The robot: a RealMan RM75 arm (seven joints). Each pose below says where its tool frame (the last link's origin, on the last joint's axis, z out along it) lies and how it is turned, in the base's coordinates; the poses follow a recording.
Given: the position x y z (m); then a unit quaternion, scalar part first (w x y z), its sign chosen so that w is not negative.
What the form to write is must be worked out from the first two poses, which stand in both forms.
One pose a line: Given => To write
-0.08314, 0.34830, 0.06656, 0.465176, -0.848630, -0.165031, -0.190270 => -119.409, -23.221, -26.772, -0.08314, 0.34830, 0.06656
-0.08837, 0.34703, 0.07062, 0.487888, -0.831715, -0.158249, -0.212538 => -115.858, -22.044, -29.607, -0.08837, 0.34703, 0.07062
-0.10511, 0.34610, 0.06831, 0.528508, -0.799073, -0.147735, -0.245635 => -109.367, -20.220, -33.619, -0.10511, 0.34610, 0.06831
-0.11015, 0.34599, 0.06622, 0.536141, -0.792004, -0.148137, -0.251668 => -108.046, -20.209, -34.333, -0.11015, 0.34599, 0.06622
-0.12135, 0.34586, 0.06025, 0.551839, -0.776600, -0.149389, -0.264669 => -105.242, -20.245, -35.867, -0.12135, 0.34586, 0.06025
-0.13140, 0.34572, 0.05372, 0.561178, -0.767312, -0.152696, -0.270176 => -103.575, -20.611, -36.469, -0.13140, 0.34572, 0.05372
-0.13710, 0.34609, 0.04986, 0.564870, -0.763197, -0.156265, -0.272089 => -102.860, -21.061, -36.671, -0.13710, 0.34609, 0.04986
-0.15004, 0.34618, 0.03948, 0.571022, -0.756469, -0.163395, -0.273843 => -101.691, -21.965, -36.812, -0.15004, 0.34618, 0.03948
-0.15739, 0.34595, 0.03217, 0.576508, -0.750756, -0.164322, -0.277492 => -100.692, -22.039, -37.218, -0.15739, 0.34595, 0.03217
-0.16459, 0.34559, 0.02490, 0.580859, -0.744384, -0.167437, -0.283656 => -99.657, -22.416, -37.976, -0.16459, 0.34559, 0.02490
